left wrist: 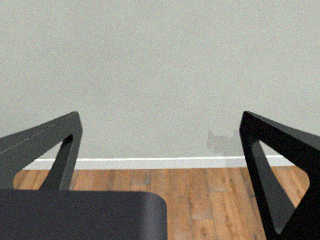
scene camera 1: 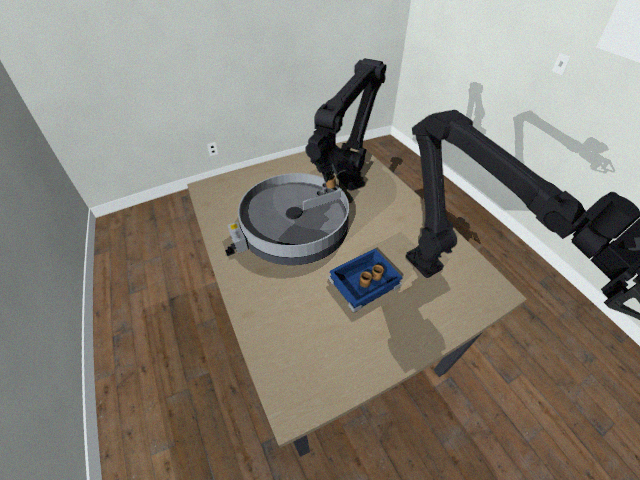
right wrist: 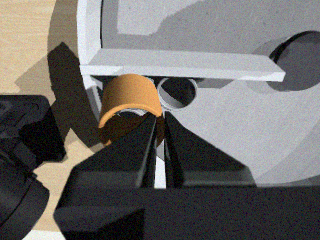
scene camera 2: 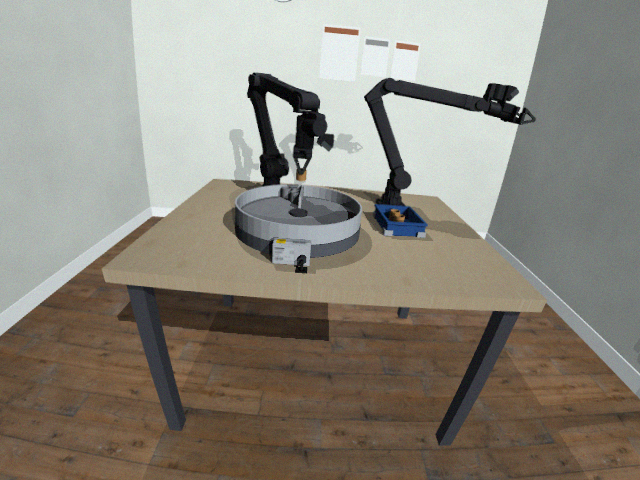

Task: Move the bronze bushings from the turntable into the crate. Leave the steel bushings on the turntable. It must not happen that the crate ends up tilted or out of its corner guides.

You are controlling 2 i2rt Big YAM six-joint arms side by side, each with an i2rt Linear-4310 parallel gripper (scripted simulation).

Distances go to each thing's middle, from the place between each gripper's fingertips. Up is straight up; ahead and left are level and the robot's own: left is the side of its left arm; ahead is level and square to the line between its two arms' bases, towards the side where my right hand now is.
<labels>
The blue crate (scene camera 1: 347,275) is 40 mm ahead of my right hand, 380 mm to the left of it and 140 mm below it.
My left hand is 25 cm short of the blue crate, 56 cm to the left of it and 43 cm above it.
</labels>
